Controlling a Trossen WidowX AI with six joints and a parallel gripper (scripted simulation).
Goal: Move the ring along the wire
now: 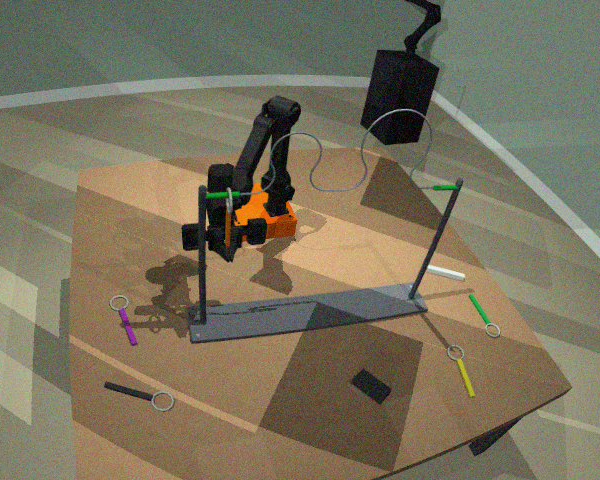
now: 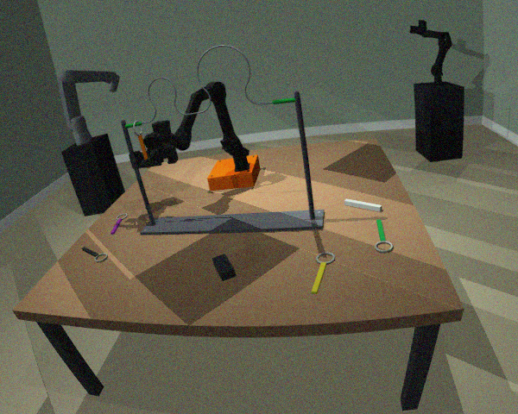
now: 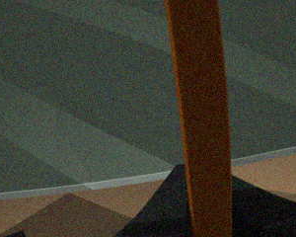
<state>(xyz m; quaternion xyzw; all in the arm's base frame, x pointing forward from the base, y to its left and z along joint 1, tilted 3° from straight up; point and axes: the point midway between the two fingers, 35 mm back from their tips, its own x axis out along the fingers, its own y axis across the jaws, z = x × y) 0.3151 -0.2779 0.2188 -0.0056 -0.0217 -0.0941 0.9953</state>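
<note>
My gripper tip is 80 mm below the ring with orange handle, 40 mm past it and 10 mm to the right of it. Round my gripper tip: yellow-handled ring 530 mm to the left, 320 mm ahead, 260 mm below; black-handled ring 260 mm below, 240 mm to the right, 110 mm ahead; dark block 270 mm ahead, 260 mm to the left, 250 mm below.
</note>
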